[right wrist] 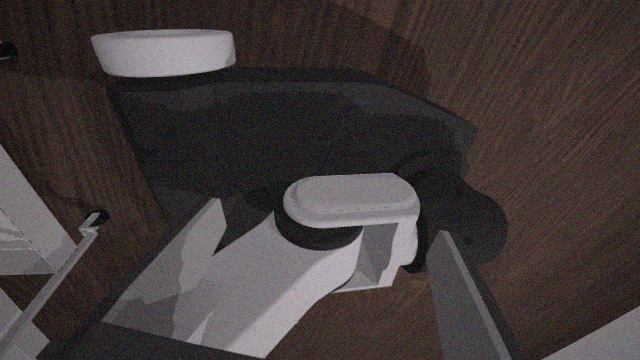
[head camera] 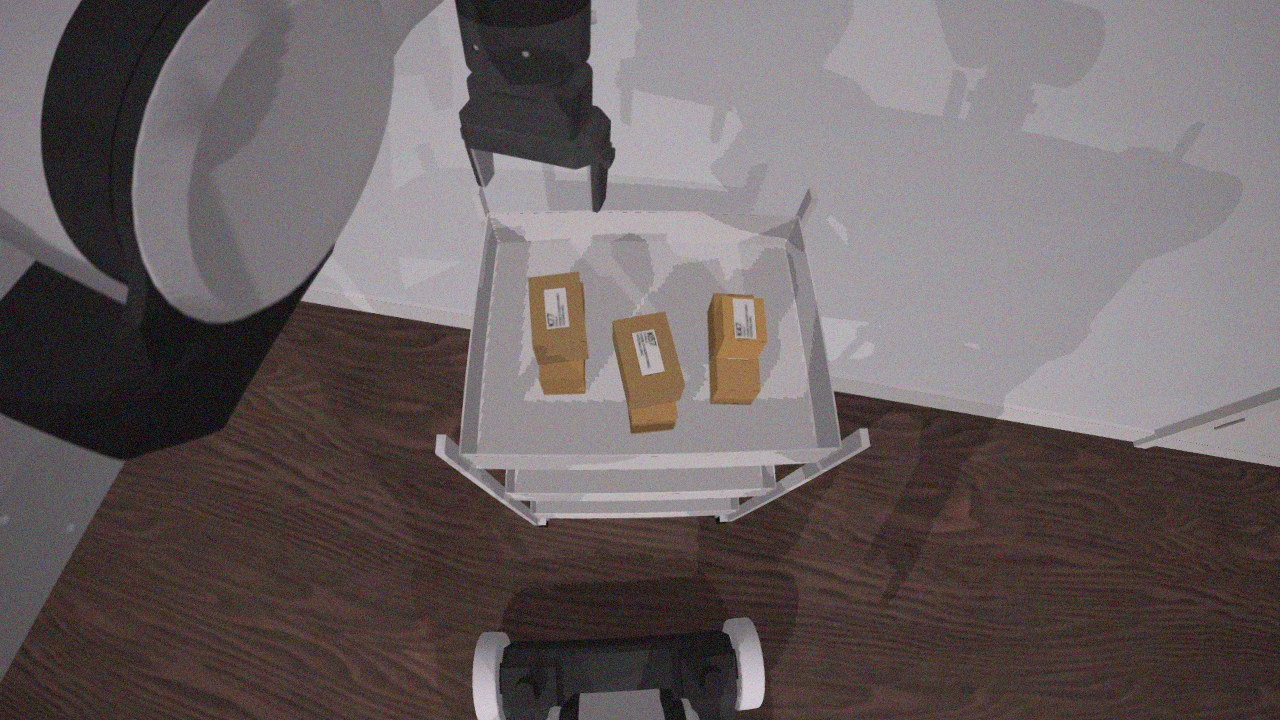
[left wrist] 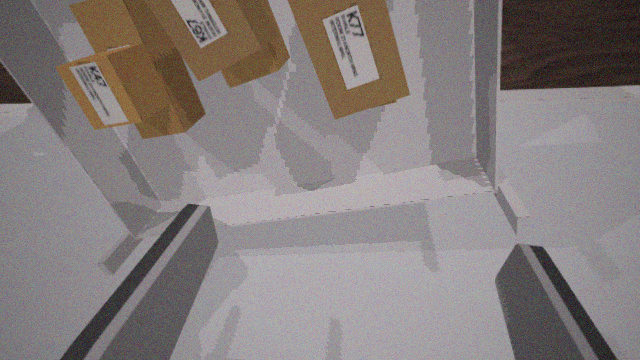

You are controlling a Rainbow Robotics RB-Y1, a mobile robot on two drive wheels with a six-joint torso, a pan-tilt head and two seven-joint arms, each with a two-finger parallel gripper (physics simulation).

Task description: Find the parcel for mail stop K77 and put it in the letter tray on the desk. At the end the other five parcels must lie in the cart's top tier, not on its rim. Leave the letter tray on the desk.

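The parcel labelled K77 lies at the left of the cart's top tier in the head view, on top of another parcel. The middle parcel, its label reading like K67, lies on a parcel. The K47 parcel lies on a parcel at the right. My left gripper is open and empty, above the cart's far edge near the wall. My right gripper is open and empty, away from the parcels. The letter tray and desk cannot be made out.
The cart's side handles flare out at the near corners. The white wall stands behind the cart. My robot base is on the wooden floor in front. A white panel edge shows at the right.
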